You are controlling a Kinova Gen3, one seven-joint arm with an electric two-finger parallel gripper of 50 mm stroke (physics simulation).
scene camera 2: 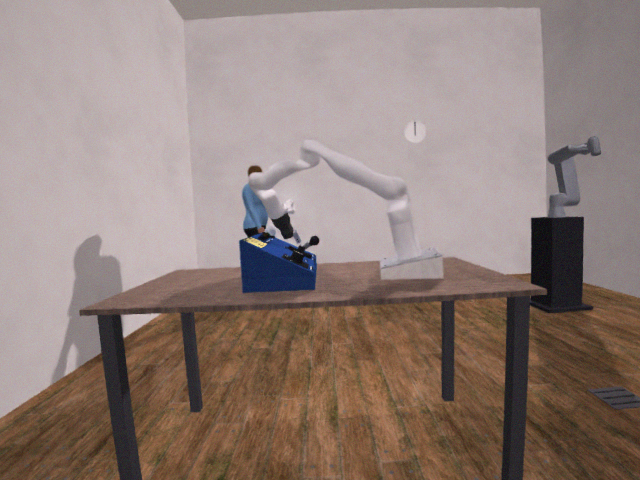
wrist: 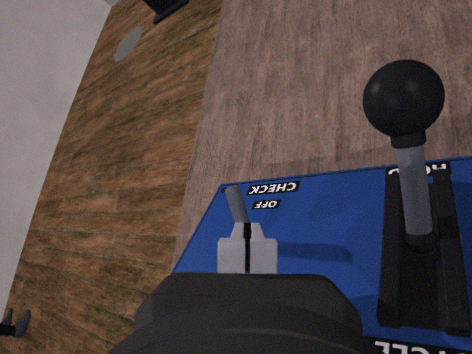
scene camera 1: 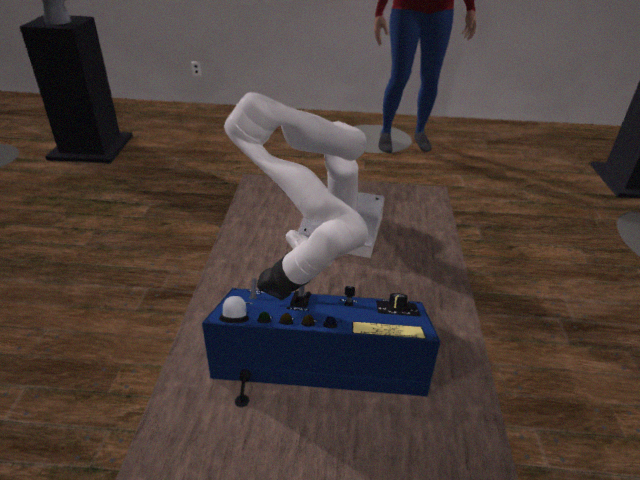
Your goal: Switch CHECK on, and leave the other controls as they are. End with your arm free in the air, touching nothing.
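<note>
The CHECK toggle is a thin grey lever at the corner of the blue control box. In the wrist view it leans up toward the edge with the CHECK label and the OFF label, both seen upside down. The ON side is hidden behind the gripper. My gripper is shut and empty. Its fingertips overlap the lower part of the toggle in the wrist view; whether they touch it I cannot tell. In scene camera 1 the fingertips are hidden.
A tall lever with a black ball stands beside the gripper, to the right in the wrist view. The box also bears a white dome, several small buttons, a small black-topped switch and a rotary knob.
</note>
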